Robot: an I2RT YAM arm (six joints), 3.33 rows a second.
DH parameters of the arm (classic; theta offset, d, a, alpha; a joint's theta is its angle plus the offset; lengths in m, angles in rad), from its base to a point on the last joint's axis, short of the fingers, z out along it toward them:
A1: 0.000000 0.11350 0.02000 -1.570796
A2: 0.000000 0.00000 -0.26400 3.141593
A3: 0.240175 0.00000 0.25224 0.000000
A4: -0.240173 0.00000 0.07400 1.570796
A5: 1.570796 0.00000 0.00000 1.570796
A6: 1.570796 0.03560 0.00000 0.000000
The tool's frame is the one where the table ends.
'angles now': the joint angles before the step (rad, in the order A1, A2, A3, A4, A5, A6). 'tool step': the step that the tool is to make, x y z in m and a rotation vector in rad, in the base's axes. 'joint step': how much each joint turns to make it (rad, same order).
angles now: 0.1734 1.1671 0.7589 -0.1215 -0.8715 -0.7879
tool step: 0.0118 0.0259 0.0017 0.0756 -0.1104 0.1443
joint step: 0.0817 0.0777 0.0000 0.2243 -0.0785 0.0286
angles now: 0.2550 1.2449 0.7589 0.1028 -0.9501 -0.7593
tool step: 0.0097 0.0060 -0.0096 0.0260 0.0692 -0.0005
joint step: 0.0117 0.0611 0.0011 0.0622 -0.0047 0.0766
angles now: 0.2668 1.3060 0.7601 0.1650 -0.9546 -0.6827
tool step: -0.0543 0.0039 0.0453 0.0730 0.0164 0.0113
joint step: 0.0829 -0.2662 -0.0200 -0.1141 0.0451 0.1562
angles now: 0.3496 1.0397 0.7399 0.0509 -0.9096 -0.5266
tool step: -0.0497 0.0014 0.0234 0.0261 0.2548 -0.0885
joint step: 0.1197 -0.1975 0.0349 -0.2660 0.1681 0.2586
